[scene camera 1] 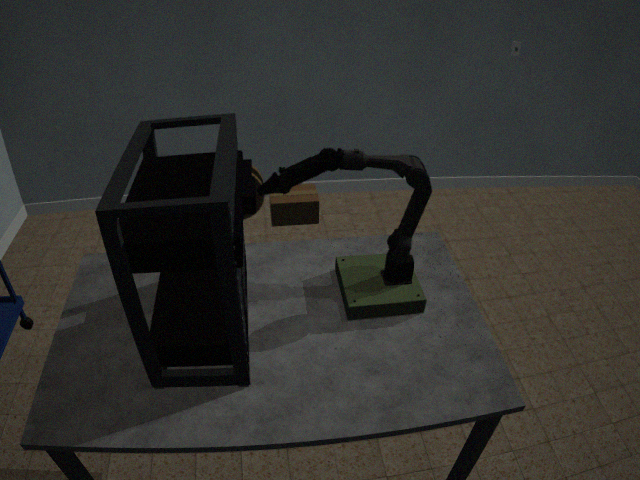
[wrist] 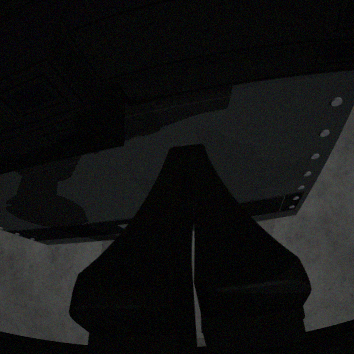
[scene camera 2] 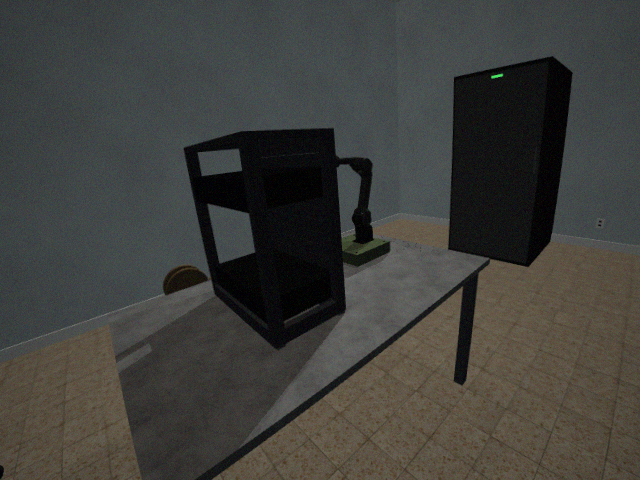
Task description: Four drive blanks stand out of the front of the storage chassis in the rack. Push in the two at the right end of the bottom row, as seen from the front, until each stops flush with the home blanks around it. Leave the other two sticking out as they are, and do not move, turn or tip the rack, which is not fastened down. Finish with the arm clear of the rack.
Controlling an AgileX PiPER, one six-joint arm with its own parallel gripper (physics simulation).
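Observation:
The black rack (scene camera 1: 222, 155) (scene camera 2: 256, 206) stands upright on the table. The dark storage chassis (scene camera 1: 173, 175) (scene camera 2: 222, 191) sits in its upper part. Dark shapes stand out past the rack's front post in scene camera 1, too dark to tell apart as blanks. In the wrist view the chassis front (wrist: 175, 40) is a nearly black area above the fingers, with a stepped lower edge at left. Which blanks stand out or sit flush cannot be told. My gripper (scene camera 1: 261, 190) (wrist: 188, 164) is shut and empty, its tips close to the chassis front; contact is unclear. The rack hides it in scene camera 2.
The arm's green base (scene camera 1: 379, 299) (scene camera 2: 364, 253) stands on the grey table (scene camera 1: 372, 372) (scene camera 2: 408, 294). Beyond the table are a cardboard box (scene camera 1: 294, 212), a round spool (scene camera 2: 183, 280) and a tall dark cabinet (scene camera 2: 498, 165). A blue cart (scene camera 1: 7, 315) is at the left.

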